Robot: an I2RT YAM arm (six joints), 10 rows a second.
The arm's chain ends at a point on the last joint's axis. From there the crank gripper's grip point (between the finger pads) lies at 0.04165 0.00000 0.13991 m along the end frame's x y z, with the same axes.
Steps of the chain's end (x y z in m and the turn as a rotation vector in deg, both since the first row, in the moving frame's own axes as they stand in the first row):
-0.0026 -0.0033 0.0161 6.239 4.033 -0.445
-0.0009 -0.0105 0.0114 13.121 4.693 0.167
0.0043 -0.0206 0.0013 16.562 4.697 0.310
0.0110 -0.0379 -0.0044 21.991 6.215 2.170
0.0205 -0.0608 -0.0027 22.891 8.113 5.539
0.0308 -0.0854 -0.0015 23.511 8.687 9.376
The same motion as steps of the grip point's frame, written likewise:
0.0071 -0.0187 0.0120 6.239 4.033 -0.445
0.0104 -0.0417 0.0039 13.121 4.693 0.167
0.0156 -0.0597 -0.0083 16.562 4.697 0.310
0.0265 -0.0875 -0.0195 21.991 6.215 2.170
0.0417 -0.1089 -0.0200 22.891 8.113 5.539
0.0548 -0.1312 -0.0194 23.511 8.687 9.376

